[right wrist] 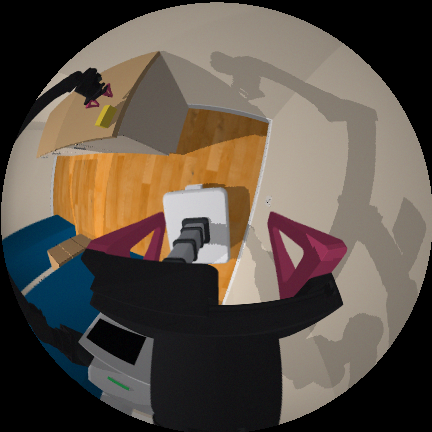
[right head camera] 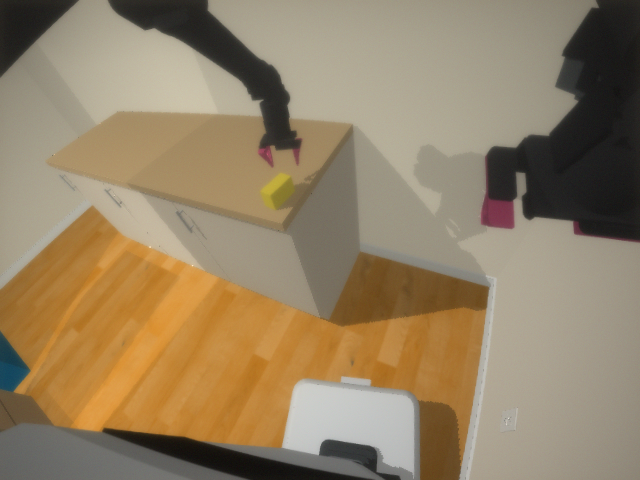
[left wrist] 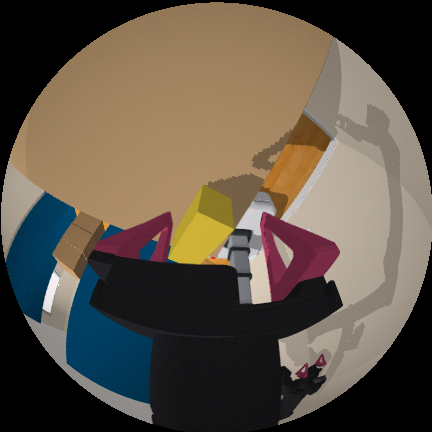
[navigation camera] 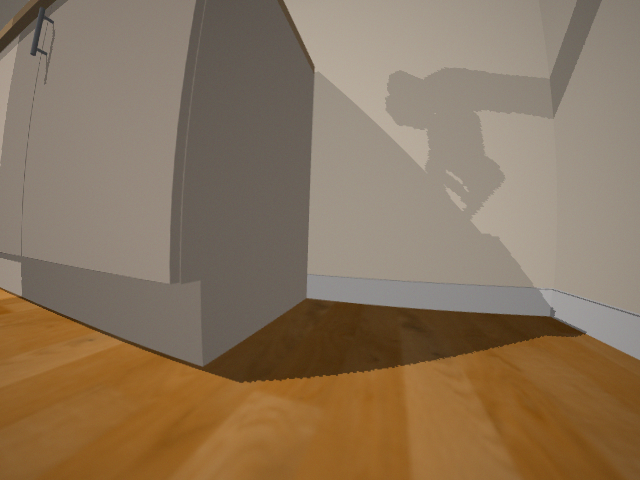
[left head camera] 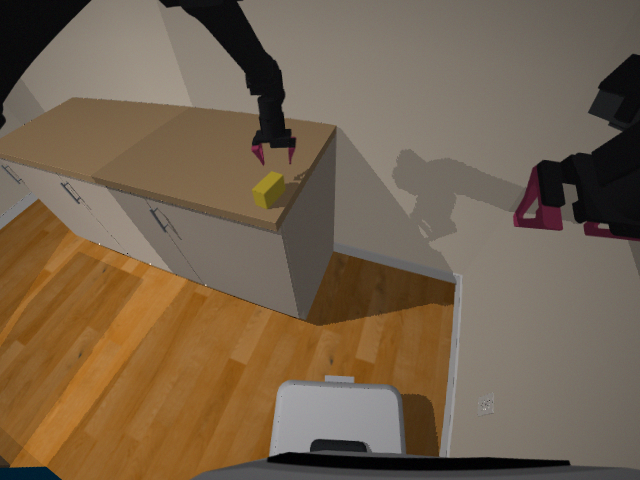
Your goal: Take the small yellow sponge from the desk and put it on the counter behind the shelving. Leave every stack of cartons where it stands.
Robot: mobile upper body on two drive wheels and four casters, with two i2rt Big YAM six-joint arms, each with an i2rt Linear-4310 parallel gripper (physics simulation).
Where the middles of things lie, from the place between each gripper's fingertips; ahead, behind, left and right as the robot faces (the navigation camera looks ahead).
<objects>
My right hand is 470 mm to the right of the yellow sponge (left head camera: 269, 189), 410 mm short of it and 320 mm above it.
Right now my left hand is 60 mm past the yellow sponge, 50 mm above it and 20 mm to the right of it.
</objects>
